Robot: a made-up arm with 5 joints.
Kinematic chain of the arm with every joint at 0, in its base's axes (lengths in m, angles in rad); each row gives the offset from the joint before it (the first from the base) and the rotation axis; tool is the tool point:
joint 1: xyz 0 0 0.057 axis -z
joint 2: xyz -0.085 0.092 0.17 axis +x
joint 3: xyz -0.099 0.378 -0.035 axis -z
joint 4: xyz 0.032 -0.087 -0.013 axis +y
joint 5: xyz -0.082 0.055 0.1 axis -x
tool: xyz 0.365 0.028 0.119
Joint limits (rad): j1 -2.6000..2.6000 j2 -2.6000..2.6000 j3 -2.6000..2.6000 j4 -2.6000..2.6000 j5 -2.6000..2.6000
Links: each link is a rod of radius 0.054 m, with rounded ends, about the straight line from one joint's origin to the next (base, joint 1, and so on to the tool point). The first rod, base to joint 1, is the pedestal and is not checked.
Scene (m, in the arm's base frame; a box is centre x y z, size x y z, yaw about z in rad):
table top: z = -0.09
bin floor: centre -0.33 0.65 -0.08 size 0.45 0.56 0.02 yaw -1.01
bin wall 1: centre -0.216 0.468 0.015 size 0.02 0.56 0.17 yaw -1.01
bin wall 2: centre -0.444 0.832 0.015 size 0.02 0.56 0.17 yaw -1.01
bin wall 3: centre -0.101 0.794 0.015 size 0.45 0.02 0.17 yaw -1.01
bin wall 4: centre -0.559 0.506 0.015 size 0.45 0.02 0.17 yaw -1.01
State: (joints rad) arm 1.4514 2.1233 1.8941 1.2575 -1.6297
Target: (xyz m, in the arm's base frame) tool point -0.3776 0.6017 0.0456
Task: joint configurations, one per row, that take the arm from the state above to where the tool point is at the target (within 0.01 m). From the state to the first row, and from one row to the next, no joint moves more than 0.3 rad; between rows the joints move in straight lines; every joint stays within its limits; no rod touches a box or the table.
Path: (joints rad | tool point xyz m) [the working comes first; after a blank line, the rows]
Joints at the target: 0.0892 0.3045 2.5708 1.4643 -1.5125
Straight joint move there: clear.

1: 1.2568 1.8635 1.9908 1.2870 -1.6130 | 0.1554 0.4882 0.5302
2: 1.0622 1.6036 2.0874 1.3166 -1.5962 | 0.1188 0.5546 0.4944
3: 0.8676 1.3438 2.1841 1.3461 -1.5795 | 0.0586 0.6181 0.4392
4: 0.6730 1.0840 2.2808 1.3756 -1.5627 | -0.0274 0.6674 0.3643
5: 0.4784 0.8241 2.3774 1.4052 -1.5460 | -0.1361 0.6890 0.2710
6: 0.2838 0.5643 2.4741 1.4347 -1.5293 | -0.2581 0.6701 0.1629
7: 0.0892 0.3045 2.5708 1.4643 -1.5125 | -0.3776 0.6017 0.0456

